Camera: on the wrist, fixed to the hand. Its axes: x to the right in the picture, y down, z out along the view.
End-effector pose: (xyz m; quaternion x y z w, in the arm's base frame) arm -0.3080 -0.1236 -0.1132 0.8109 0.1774 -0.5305 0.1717
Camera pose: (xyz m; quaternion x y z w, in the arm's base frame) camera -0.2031 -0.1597 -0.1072 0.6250 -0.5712 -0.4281 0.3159
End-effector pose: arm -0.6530 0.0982 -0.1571 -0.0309 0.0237 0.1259 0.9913
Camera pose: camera -0.6473 0.1797 -0.2323 0.2441 -0.1023 0.7487 0.6078
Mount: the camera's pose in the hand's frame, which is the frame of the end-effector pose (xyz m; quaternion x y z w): 0.0299 0.0815 -0.0693 0.2301 -0.1697 0.6682 0.6868
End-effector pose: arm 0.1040 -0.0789 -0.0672 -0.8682 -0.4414 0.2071 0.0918
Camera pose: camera 0.2096 -0.1016 -0.0412 -0.8350 0.3091 0.4525 0.0495
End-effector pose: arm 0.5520 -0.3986 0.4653 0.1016 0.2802 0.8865 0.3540
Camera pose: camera 0.4575 -0.4559 0.4541 -0.4889 -0.2685 -0.7637 0.3251
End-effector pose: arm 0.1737 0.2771 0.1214 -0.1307 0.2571 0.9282 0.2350
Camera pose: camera 0.1155 0.1891 0.0867 -0.2936 -0.4376 -0.7576 0.3851
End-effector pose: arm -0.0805 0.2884 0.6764 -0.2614 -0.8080 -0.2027 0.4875
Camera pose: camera 0.0057 0.3184 0.7397 -0.6417 -0.5097 0.4168 0.3933
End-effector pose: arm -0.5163 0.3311 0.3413 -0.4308 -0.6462 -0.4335 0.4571
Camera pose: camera -0.4299 0.2904 0.3980 -0.6961 -0.3333 0.2295 0.5931
